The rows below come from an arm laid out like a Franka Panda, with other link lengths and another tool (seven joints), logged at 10 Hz.
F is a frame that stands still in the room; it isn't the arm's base.
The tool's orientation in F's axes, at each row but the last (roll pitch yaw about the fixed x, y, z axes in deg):
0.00, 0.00, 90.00
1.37, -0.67, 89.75
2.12, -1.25, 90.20
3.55, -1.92, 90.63
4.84, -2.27, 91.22
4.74, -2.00, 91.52
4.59, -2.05, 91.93
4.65, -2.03, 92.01
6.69, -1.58, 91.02
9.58, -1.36, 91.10
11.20, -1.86, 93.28
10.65, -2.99, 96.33
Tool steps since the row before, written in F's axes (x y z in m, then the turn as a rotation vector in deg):
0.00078, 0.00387, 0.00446, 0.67, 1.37, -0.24
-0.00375, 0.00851, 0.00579, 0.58, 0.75, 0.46
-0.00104, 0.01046, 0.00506, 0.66, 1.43, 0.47
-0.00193, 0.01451, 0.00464, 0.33, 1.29, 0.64
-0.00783, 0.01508, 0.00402, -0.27, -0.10, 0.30
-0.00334, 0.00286, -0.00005, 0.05, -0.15, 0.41
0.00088, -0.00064, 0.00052, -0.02, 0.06, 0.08
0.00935, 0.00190, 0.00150, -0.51, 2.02, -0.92
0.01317, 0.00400, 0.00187, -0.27, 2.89, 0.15
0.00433, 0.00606, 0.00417, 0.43, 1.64, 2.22
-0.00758, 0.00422, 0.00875, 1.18, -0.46, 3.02
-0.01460, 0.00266, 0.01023, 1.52, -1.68, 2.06
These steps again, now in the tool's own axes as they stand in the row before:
0.00387, -0.00078, 0.00446, 1.37, -0.67, -0.24
0.00856, 0.00392, 0.00560, 0.76, -0.57, 0.46
0.01057, 0.00118, 0.00479, 1.44, -0.65, 0.46
0.01468, 0.00202, 0.00403, 1.31, -0.31, 0.62
0.01539, 0.00777, 0.00277, -0.08, 0.30, 0.28
0.00294, 0.00324, -0.00042, -0.14, -0.01, 0.42
-0.00065, -0.00081, 0.00061, 0.06, 0.02, 0.08
0.00162, -0.00926, 0.00220, 2.00, 0.36, -1.02
0.00382, -0.01294, 0.00330, 2.90, 0.23, 0.04
0.00607, -0.00371, 0.00471, 1.68, -0.09, 2.23
0.00493, 0.00886, 0.00701, -0.43, -0.54, 3.20
0.00478, 0.01582, 0.00719, -1.73, -0.90, 2.36

